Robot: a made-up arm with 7 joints.
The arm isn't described. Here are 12 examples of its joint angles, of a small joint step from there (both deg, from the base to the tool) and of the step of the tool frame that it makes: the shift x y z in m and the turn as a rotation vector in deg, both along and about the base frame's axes.
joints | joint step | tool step
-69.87 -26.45 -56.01 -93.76 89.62 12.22 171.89 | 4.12 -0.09 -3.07 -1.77 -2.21 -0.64 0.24 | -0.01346 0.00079 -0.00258 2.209 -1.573 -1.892
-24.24 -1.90 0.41 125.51 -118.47 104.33 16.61 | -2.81 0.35 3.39 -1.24 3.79 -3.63 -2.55 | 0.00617 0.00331 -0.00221 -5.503 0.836 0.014
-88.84 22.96 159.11 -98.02 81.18 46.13 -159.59 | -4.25 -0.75 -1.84 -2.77 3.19 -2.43 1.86 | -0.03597 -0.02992 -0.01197 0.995 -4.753 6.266
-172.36 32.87 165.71 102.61 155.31 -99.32 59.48 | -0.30 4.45 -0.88 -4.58 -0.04 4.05 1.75 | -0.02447 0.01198 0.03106 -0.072 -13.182 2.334
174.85 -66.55 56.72 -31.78 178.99 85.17 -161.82 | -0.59 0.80 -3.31 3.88 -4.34 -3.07 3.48 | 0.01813 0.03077 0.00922 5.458 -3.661 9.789
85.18 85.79 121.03 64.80 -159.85 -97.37 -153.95 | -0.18 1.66 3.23 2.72 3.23 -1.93 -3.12 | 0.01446 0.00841 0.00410 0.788 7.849 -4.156
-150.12 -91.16 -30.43 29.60 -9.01 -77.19 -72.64 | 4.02 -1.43 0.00 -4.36 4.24 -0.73 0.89 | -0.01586 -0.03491 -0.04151 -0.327 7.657 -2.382
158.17 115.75 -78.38 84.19 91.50 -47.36 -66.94 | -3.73 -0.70 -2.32 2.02 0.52 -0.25 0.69 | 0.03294 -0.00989 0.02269 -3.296 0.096 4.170
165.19 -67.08 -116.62 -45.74 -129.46 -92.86 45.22 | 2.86 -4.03 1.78 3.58 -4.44 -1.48 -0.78 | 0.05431 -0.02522 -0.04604 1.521 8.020 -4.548
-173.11 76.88 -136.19 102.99 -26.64 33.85 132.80 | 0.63 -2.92 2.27 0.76 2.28 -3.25 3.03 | 0.01074 -0.01330 -0.00403 0.238 4.209 -6.085
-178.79 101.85 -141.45 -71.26 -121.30 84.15 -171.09 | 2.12 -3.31 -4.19 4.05 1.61 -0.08 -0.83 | -0.02819 -0.00308 0.00544 -3.702 6.548 1.136
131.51 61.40 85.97 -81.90 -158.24 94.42 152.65 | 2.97 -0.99 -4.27 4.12 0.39 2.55 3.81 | -0.02616 -0.00366 0.03414 -5.208 -3.513 -0.002
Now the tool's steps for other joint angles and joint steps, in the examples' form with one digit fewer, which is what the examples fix.
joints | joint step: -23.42 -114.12 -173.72 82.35 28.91 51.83 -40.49 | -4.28 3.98 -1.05 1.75 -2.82 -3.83 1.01
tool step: -0.0135 -0.0316 0.0098 -4.89 3.70 1.27
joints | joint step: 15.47 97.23 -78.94 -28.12 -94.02 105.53 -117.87 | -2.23 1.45 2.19 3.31 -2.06 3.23 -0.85
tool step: 0.0168 0.0363 -0.0153 -1.69 -1.02 7.01
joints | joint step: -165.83 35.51 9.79 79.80 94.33 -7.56 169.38 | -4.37 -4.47 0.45 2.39 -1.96 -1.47 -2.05
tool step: 0.0027 -0.0403 0.0270 -3.75 3.24 3.44
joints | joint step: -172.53 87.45 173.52 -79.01 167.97 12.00 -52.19 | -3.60 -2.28 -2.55 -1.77 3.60 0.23 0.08
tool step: -0.0023 -0.0413 0.0166 -1.62 0.96 7.58
